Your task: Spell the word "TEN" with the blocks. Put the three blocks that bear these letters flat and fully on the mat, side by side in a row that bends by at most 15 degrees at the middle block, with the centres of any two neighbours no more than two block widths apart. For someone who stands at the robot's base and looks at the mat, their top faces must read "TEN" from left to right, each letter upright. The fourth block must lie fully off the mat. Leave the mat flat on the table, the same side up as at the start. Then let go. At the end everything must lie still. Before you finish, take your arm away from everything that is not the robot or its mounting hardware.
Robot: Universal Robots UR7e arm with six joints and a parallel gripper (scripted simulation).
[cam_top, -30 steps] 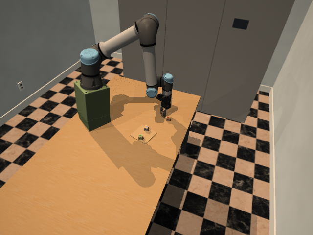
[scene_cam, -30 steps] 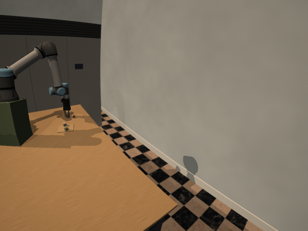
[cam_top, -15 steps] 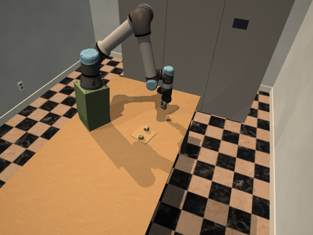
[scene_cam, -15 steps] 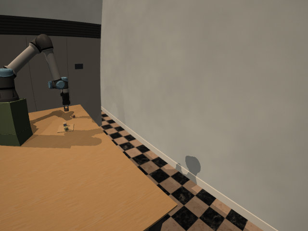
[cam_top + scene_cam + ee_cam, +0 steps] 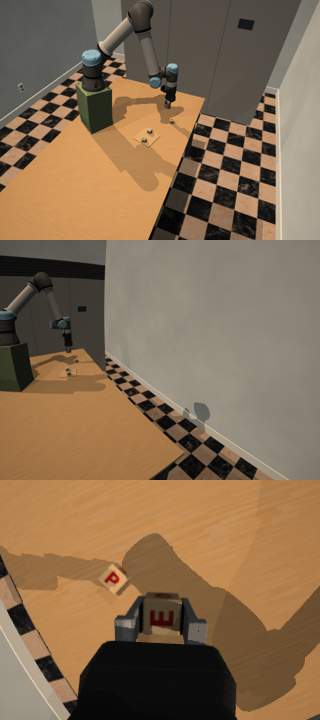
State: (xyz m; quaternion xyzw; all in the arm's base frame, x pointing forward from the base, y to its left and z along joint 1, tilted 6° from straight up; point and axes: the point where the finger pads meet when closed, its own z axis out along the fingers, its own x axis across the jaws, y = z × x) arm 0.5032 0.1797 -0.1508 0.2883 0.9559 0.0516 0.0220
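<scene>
Right now the mat is 250 mm to the right of my hand, 120 mm below it and 100 mm behind it.
</scene>
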